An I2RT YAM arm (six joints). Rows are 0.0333 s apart.
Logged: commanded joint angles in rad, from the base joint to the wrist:
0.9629 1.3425 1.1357 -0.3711 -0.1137 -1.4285
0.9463 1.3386 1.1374 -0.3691 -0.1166 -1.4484
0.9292 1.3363 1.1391 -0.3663 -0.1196 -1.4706
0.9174 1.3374 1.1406 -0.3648 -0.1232 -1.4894
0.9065 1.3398 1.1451 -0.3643 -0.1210 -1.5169
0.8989 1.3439 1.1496 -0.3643 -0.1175 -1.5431
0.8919 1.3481 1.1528 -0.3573 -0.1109 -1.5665
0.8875 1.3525 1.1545 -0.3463 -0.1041 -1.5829
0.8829 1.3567 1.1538 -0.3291 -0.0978 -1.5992
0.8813 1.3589 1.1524 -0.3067 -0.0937 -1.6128
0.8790 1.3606 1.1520 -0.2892 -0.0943 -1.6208
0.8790 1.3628 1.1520 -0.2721 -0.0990 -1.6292
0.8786 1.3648 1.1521 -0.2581 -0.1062 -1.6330
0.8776 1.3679 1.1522 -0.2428 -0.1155 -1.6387
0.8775 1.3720 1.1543 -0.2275 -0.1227 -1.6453
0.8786 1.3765 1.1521 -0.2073 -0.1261 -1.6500
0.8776 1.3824 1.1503 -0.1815 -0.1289 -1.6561
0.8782 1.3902 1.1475 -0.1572 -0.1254 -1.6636
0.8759 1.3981 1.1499 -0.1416 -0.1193 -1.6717
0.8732 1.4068 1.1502 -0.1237 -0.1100 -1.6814
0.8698 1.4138 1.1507 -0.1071 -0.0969 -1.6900
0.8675 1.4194 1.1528 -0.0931 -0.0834 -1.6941
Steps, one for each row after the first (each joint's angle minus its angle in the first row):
-0.0166 -0.0039 0.0017 0.0020 -0.0029 -0.0199
-0.0337 -0.0062 0.0034 0.0048 -0.0059 -0.0421
-0.0455 -0.0051 0.0049 0.0063 -0.0095 -0.0609
-0.0564 -0.0027 0.0094 0.0068 -0.0073 -0.0884
-0.0640 0.0014 0.0139 0.0068 -0.0038 -0.1146
-0.0710 0.0056 0.0171 0.0138 0.0028 -0.1380
-0.0754 0.0100 0.0188 0.0248 0.0096 -0.1544
-0.0800 0.0142 0.0181 0.0420 0.0159 -0.1707
-0.0816 0.0164 0.0167 0.0644 0.0200 -0.1843
-0.0839 0.0181 0.0163 0.0819 0.0194 -0.1923
-0.0839 0.0203 0.0163 0.0990 0.0147 -0.2007
-0.0843 0.0223 0.0164 0.1130 0.0075 -0.2045
-0.0853 0.0254 0.0165 0.1283 -0.0018 -0.2102
-0.0854 0.0295 0.0186 0.1436 -0.0090 -0.2168
-0.0843 0.0340 0.0164 0.1638 -0.0124 -0.2215
-0.0853 0.0399 0.0146 0.1896 -0.0152 -0.2276
-0.0847 0.0477 0.0118 0.2139 -0.0117 -0.2351
-0.0870 0.0556 0.0142 0.2295 -0.0056 -0.2432
-0.0897 0.0643 0.0145 0.2474 0.0037 -0.2529
-0.0931 0.0713 0.0150 0.2640 0.0168 -0.2615
-0.0954 0.0769 0.0171 0.2780 0.0303 -0.2656

